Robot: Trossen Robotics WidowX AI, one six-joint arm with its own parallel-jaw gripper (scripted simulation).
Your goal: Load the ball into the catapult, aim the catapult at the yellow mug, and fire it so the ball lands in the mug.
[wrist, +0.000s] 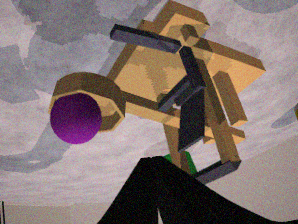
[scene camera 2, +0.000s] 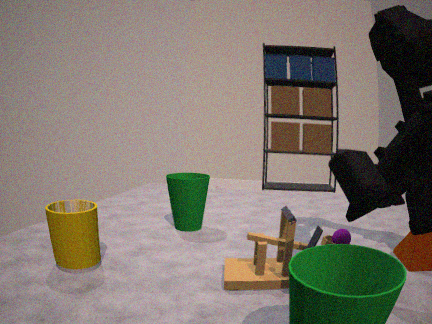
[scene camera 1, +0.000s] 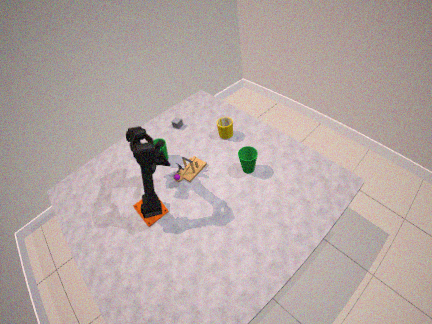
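Note:
My gripper is visible, and the wrist view shows it too. Also visible: a purple ball and a yellow mug.

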